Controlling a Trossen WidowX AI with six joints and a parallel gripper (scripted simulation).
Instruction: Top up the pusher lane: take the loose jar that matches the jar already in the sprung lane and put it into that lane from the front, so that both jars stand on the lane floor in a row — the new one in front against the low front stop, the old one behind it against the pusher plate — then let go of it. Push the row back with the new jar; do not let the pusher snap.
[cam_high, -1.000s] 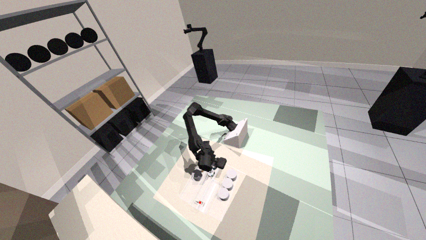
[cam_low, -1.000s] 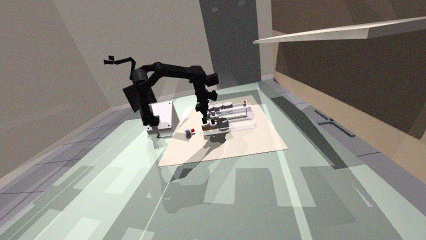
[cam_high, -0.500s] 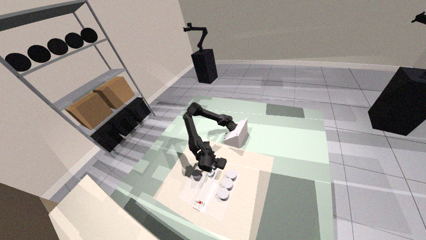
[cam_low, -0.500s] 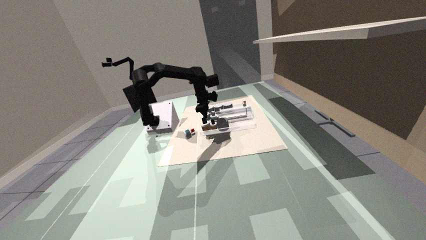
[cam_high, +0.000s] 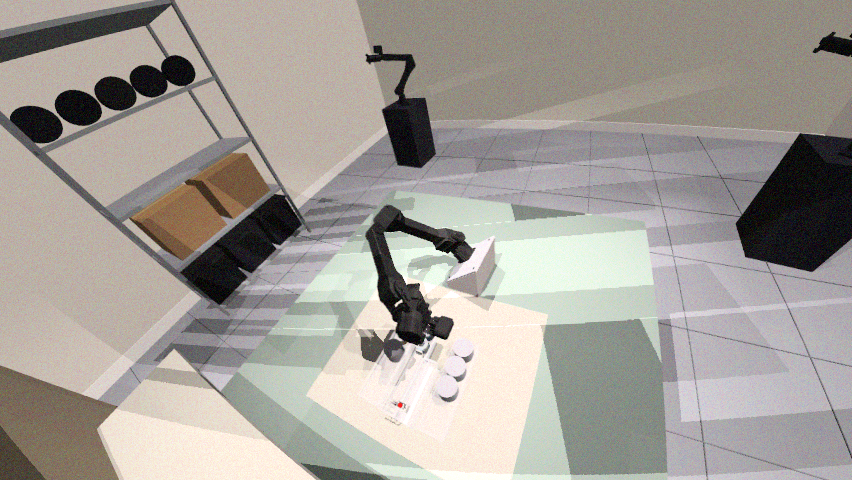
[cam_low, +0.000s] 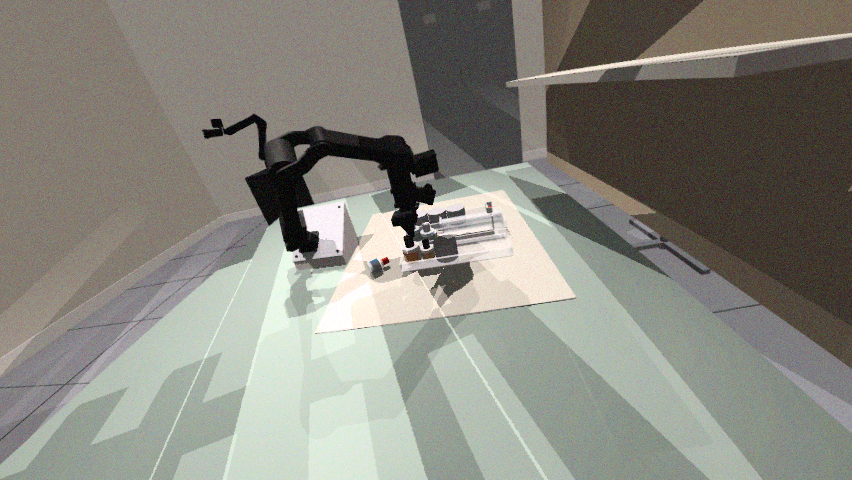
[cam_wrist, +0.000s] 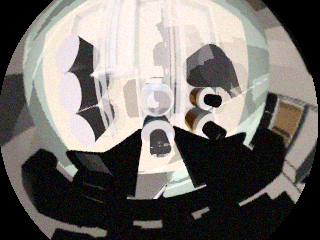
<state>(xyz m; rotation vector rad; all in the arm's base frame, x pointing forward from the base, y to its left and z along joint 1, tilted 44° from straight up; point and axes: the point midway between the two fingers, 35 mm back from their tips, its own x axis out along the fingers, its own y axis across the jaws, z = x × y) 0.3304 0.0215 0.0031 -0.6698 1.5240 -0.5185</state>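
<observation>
Right now the clear sprung lane is 14 cm ahead of my gripper tip, 4 cm to the left of it and 3 cm below it. The rest, counted from my gripper tip: red-marked part: 22 cm ahead, 6 cm to the left, 2 cm above.
</observation>
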